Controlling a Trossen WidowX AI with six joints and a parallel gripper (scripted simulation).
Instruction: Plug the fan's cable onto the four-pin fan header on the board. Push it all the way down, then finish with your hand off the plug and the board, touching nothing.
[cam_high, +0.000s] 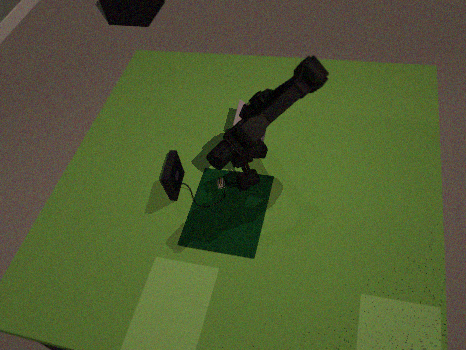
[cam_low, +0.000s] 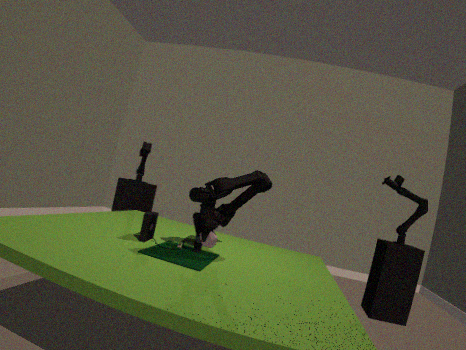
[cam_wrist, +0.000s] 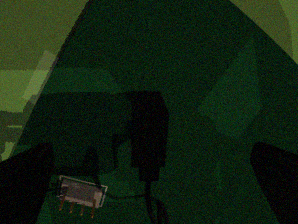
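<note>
Right now my gripper tip is 40 mm above the black plug. Also, from my gripper tip: dark green board (90 mm ahead, 30 mm to the right, 70 mm below); then black fan (30 mm ahead, 220 mm to the right); then four-pin header (90 mm to the right, 60 mm below).
</note>
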